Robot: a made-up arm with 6 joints.
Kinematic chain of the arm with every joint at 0, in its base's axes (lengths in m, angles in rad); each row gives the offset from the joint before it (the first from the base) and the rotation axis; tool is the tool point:
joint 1: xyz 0 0 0.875 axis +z
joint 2: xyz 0.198 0 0 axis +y
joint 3: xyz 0 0 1.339 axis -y
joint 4: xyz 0 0 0.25 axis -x
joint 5: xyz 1.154 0 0 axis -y
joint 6: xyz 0.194 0 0 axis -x
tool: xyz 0 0 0
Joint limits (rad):
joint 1: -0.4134..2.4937
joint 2: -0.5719..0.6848
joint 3: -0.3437..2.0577
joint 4: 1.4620..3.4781
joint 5: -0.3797..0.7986
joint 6: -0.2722..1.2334
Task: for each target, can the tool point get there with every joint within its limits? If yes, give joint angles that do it. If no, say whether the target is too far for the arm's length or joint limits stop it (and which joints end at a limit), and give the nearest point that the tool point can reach.
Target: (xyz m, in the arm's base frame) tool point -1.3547 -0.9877 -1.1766
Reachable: no: joint limits stop it (at a limit: joint 1, joint 2, joint 3, joint 5) | nearest point -1.5041 1.0394 0.8778 | short by 2.890 m
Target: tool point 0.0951 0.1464 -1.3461
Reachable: no: joint limits stop it (at a limit: joint 2, joint 3, joint 5) | nearest point 0.9835 1.5141 0.8650 | short by 2.748 m
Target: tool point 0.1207 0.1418 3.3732
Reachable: yes | joints 0.4660 -0.3929 0.6411 1.8768 0.4025 0.7605
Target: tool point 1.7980 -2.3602 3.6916
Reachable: no: too far | nearest point 1.0040 -1.3179 2.7838 | short by 1.594 m
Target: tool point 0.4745 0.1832 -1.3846
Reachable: no: joint limits stop it (at a limit: joint 2, joint 3, joint 5) | nearest point 1.6843 0.6503 0.8650 | short by 2.597 m
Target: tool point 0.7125 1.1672 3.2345
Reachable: yes | joints 0.9552 0.2737 1.0375 1.9180 0.5308 0.0132
